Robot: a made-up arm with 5 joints.
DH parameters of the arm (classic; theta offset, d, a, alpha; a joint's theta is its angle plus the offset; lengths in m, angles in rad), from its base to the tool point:
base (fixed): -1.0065 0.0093 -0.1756 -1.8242
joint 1: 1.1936 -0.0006 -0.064 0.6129
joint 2: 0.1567 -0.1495 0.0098 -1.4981
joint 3: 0 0.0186 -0.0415 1.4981
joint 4: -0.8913 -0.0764 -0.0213 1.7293
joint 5: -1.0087 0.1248 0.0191 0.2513
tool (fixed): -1.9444 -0.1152 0 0
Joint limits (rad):
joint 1: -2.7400..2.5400
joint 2: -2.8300..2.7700
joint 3: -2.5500..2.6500
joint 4: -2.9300..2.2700
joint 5: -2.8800..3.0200
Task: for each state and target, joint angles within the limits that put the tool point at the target. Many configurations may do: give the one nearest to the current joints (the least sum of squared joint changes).
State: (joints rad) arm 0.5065 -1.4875 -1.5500 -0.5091 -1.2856
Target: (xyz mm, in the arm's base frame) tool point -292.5 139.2 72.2
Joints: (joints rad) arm 1.1570 -0.6867 -1.5823 -0.6056 -1.3710
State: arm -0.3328 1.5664 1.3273 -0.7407 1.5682
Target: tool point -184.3 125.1 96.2
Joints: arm 0.1003 1.8889 1.4037 -0.5580 1.5064
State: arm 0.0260 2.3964 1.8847 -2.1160 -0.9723
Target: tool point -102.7 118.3 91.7
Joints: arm 0.8505 2.3002 2.5455 -2.3501 -0.3373
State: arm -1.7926 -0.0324 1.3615 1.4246 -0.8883
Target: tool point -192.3 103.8 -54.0
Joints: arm -2.5825 0.9150 2.1303 1.2133 -0.5499
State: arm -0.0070 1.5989 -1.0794 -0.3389 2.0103
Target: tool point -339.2 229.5 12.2
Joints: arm -0.4145 1.4103 -1.3649 -0.3367 2.1358
